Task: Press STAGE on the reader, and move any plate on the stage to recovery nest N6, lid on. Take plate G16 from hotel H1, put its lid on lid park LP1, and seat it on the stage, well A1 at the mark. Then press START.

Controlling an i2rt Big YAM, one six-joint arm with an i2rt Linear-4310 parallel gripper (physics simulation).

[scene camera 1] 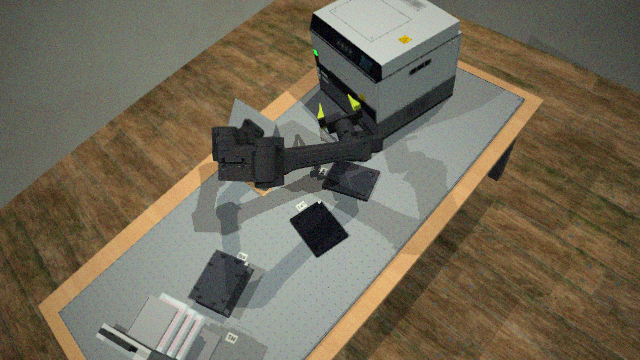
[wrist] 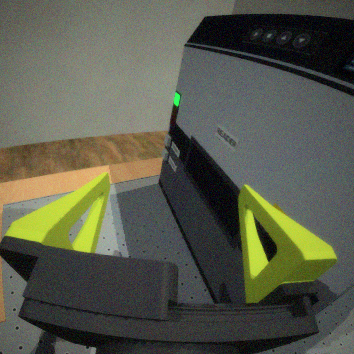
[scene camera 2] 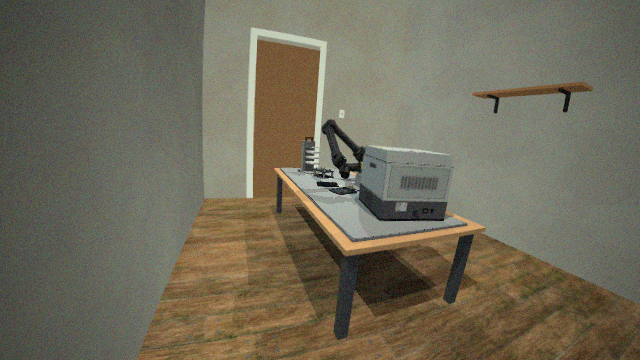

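Pixels of known places: gripper, fingertip midpoint: [scene camera 1: 334,100] [wrist: 175,184]; arm's base at its link origin: [scene camera 1: 250,139].
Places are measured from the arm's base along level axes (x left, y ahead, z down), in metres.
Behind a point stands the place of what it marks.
My gripper [scene camera 1: 336,101] {x 0.270, y 0.137, z -0.050 m} [wrist: 175,184] {x 0.270, y 0.137, z -0.050 m} is open and empty, low in front of the reader [scene camera 1: 417,75] {x 0.509, y 0.292, z -0.068 m} [scene camera 2: 417,180] {x 0.732, y 0.163, z -0.062 m} [wrist: 285,135] {x 0.360, y 0.151, z -0.092 m}. In the wrist view the reader's dark slot [wrist: 212,187] {x 0.373, y 0.084, z 0.016 m} lies beyond the fingers; no extended stage or plate shows there. Two small labelled buttons [wrist: 167,147] {x 0.400, y -0.078, z 0.041 m} sit at the reader's left edge, below a green light [scene camera 1: 315,52] {x 0.404, y -0.086, z -0.050 m} [wrist: 177,99] {x 0.404, y -0.080, z -0.049 m}. The dark nest N6 [scene camera 1: 351,180] {x 0.155, y 0.299, z 0.139 m} [scene camera 2: 343,190] {x 0.173, y 0.293, z 0.139 m} and black lid park LP1 [scene camera 1: 318,229] {x -0.048, y 0.342, z 0.141 m} [scene camera 2: 327,184] {x -0.015, y 0.345, z 0.141 m} show no plate. Hotel H1 [scene camera 1: 152,322] {x -0.554, y 0.326, z -0.103 m} [scene camera 2: 306,157] holds stacked plates; G16 cannot be singled out.
A dark raised stand [scene camera 1: 221,282] {x -0.375, y 0.270, z 0.091 m} [scene camera 2: 323,173] {x -0.291, y 0.286, z 0.107 m} stands between LP1 and the hotel. My arm's dark links reach over the mat near N6 from the base at the table's long edge. The reader's front control panel [wrist: 280,37] {x 0.382, y 0.099, z -0.169 m} rises high beyond the gripper. A wall shelf [scene camera 2: 532,91] is far off.
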